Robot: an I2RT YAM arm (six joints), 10 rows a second.
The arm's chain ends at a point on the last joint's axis. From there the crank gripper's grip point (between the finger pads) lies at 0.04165 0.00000 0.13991 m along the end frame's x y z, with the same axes.
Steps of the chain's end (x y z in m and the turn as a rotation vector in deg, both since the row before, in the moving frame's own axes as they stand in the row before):
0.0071, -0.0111, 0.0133, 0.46, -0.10, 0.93
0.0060, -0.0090, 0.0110, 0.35, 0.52, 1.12
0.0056, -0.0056, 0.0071, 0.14, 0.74, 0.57
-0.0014, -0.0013, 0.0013, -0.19, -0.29, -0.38
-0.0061, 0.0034, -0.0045, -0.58, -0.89, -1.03
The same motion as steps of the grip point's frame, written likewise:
0.0069, -0.0115, 0.0134, 0.46, -0.10, 0.93
0.0073, -0.0090, 0.0106, 0.35, 0.52, 1.12
0.0074, -0.0055, 0.0066, 0.14, 0.74, 0.57
-0.0021, -0.0011, 0.0015, -0.19, -0.29, -0.38
-0.0083, 0.0041, -0.0039, -0.58, -0.89, -1.03

